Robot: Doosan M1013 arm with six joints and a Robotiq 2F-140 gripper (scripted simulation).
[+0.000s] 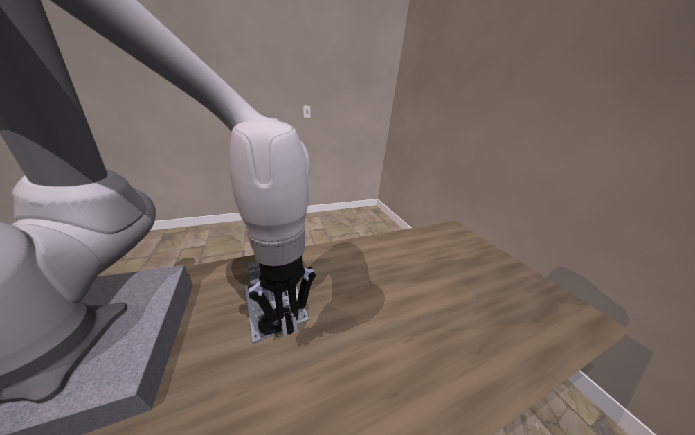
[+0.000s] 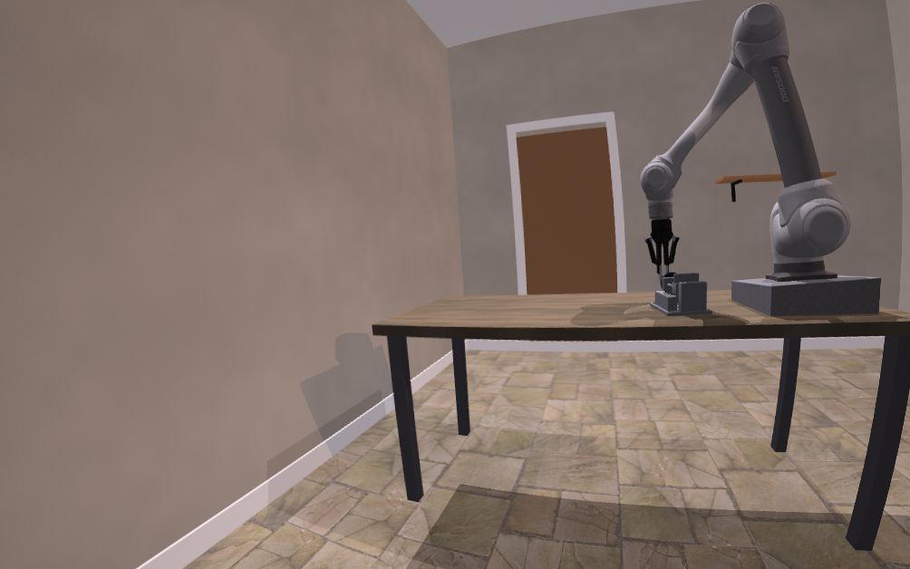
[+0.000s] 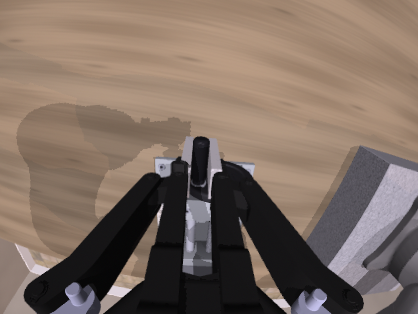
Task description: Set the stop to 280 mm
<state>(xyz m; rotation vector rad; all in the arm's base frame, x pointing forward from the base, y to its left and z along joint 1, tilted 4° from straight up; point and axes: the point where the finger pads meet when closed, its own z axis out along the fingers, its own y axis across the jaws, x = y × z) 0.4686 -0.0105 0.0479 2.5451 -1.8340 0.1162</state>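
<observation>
My hand is 10 mm past the handwheel, 20 mm to the right of it and 20 mm above it.
</observation>
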